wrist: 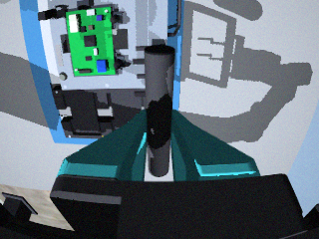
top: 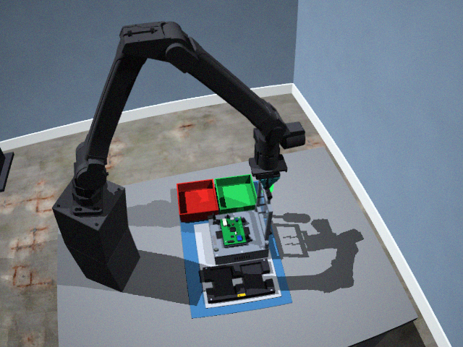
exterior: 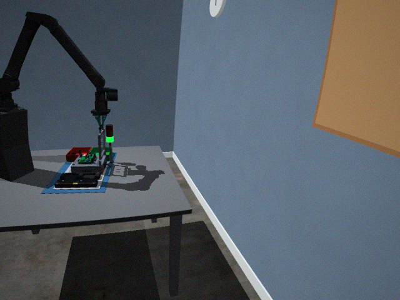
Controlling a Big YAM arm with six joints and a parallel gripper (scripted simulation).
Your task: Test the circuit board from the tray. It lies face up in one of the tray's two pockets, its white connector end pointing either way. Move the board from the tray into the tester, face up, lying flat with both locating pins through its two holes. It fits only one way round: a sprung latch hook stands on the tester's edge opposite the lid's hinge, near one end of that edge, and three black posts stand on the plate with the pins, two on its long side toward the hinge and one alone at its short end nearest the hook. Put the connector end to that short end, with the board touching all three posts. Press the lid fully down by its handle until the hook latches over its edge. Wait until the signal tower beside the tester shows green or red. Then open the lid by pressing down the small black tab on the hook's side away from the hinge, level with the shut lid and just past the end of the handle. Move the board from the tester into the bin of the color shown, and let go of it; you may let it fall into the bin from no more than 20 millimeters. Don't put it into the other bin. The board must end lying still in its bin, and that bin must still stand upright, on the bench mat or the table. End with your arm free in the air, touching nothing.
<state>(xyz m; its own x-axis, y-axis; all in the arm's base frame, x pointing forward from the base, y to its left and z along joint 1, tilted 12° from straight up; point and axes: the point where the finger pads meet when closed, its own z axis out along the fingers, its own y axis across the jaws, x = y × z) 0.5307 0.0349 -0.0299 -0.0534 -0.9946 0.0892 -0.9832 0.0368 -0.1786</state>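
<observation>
Right now my hand is 20 cm above the green circuit board, 11 cm past it and 1 cm to the right of it. The rest, counted from my hand: black latch hook (19 cm below, 17 cm behind, 7 cm to the left); then clear lid (9 cm below); then green bin (26 cm below, 20 cm to the left, 5 cm behind).
</observation>
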